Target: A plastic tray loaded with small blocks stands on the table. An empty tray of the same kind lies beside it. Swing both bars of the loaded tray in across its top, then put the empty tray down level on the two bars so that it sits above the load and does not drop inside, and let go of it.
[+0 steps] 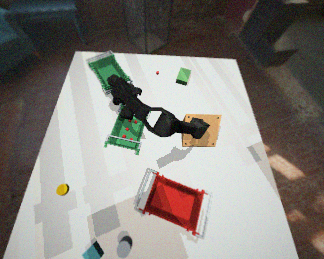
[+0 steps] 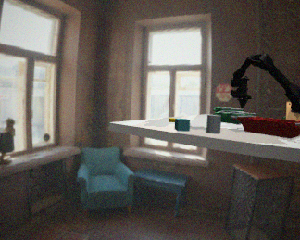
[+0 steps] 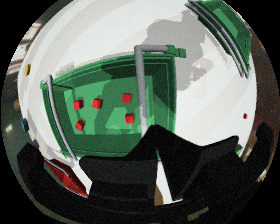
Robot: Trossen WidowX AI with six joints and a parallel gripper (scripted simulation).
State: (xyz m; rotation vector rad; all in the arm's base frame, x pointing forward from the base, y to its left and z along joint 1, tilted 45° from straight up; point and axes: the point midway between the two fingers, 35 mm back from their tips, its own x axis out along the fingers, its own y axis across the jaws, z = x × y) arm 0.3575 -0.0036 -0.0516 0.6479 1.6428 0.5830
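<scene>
My gripper tip is now 430 mm to the right of the red tray, 280 mm past it and 40 mm above it. Also, from my gripper tip: yellow disc (450 mm to the left, 260 mm ahead, 80 mm below); then green block (370 mm to the right, 280 mm behind, 70 mm below); then grey cylinder (620 mm to the left, 90 mm behind, 50 mm below).
</scene>
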